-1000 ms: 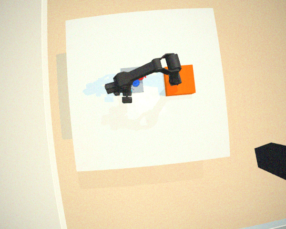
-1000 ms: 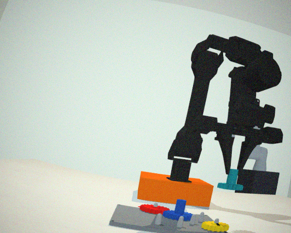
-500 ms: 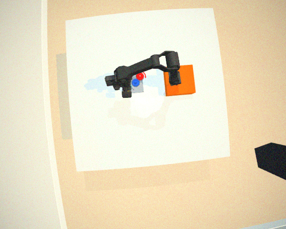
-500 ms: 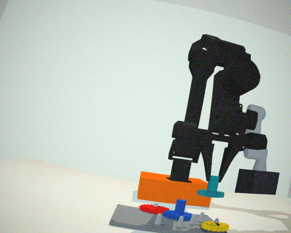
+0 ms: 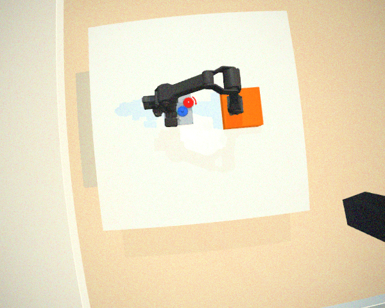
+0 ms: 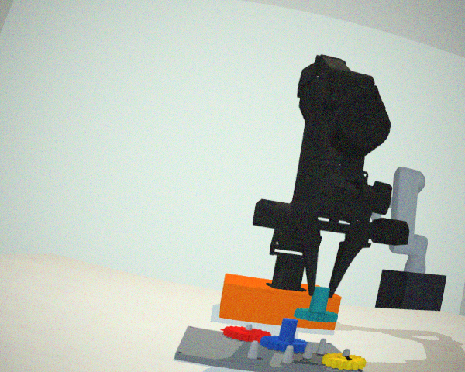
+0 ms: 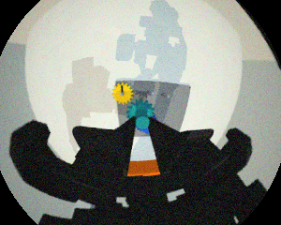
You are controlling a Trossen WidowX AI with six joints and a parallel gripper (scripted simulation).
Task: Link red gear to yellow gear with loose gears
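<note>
Now: the teal gear 10 mm below my gripper tip. From my gripper tip the other things lie so: red gear: 100 mm behind, 50 mm to the right, 70 mm below; yellow gear: 40 mm ahead, 30 mm to the left, 70 mm below; blue gear: 50 mm behind, 10 mm to the right, 60 mm below.
</note>
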